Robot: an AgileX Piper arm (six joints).
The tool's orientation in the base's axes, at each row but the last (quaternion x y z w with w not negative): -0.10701 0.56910 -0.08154 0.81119; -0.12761 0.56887 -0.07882 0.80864; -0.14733 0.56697 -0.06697 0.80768; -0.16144 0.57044 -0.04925 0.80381
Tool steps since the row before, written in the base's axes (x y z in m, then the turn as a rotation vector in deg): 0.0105 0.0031 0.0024 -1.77 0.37 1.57; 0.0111 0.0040 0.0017 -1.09 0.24 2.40; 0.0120 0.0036 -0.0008 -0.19 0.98 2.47; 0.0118 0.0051 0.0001 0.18 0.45 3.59
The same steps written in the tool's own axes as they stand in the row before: 0.0006 0.0025 0.0109 -2.12 -0.08 -1.12; 0.0012 0.0031 0.0114 -2.60 -0.46 -0.23; 0.0039 0.0030 0.0116 -2.55 0.16 0.76; 0.0026 0.0035 0.0121 -3.29 -0.73 1.33
